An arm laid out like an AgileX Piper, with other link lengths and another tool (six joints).
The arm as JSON. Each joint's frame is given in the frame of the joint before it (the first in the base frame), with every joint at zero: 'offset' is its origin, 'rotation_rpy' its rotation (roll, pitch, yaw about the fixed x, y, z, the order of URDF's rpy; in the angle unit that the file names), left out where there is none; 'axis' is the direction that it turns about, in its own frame. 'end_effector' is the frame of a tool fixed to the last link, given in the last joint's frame.
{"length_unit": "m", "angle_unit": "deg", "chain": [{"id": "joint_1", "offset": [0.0, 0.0, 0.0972], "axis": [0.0, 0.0, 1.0]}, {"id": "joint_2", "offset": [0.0, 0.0, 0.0], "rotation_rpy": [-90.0, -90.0, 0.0], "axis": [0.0, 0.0, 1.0]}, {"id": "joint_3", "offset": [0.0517, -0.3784, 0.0], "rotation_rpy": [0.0, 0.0, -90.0], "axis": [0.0, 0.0, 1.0]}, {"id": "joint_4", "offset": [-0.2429, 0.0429, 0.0], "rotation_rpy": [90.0, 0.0, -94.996], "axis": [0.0, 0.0, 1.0]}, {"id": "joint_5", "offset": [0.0, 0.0, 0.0], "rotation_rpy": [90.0, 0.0, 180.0], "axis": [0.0, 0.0, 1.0]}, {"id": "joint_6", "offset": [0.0, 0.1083, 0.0], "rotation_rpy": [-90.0, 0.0, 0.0], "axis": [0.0, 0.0, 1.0]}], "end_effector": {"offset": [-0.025, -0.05, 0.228], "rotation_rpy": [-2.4, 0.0, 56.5]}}
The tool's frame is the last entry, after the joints.
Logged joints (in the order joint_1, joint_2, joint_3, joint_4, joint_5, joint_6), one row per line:
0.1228, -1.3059, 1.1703, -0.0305, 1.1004, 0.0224
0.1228, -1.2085, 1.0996, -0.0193, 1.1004, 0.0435
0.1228, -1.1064, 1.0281, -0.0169, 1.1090, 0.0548
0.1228, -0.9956, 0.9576, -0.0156, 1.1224, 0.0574
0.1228, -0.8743, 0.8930, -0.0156, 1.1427, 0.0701
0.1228, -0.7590, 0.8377, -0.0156, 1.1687, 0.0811
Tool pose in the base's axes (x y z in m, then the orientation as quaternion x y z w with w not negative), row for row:
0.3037, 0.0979, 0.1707, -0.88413, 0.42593, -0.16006, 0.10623
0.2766, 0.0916, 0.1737, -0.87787, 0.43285, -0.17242, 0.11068
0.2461, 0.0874, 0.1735, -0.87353, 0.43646, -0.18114, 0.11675
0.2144, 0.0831, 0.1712, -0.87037, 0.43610, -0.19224, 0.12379
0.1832, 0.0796, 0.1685, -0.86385, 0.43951, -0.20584, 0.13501
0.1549, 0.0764, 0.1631, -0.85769, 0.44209, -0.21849, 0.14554
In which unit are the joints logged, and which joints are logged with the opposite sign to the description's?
The joints are logged in radians. Opposite sign: joint_2, joint_3, joint_4.
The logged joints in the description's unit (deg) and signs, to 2 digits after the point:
7.04, 74.82, -67.05, 1.75, 63.05, 1.28
7.04, 69.24, -63.00, 1.11, 63.05, 2.49
7.04, 63.39, -58.91, 0.97, 63.54, 3.14
7.04, 57.04, -54.87, 0.89, 64.31, 3.29
7.04, 50.09, -51.17, 0.89, 65.47, 4.02
7.04, 43.49, -48.00, 0.89, 66.96, 4.65

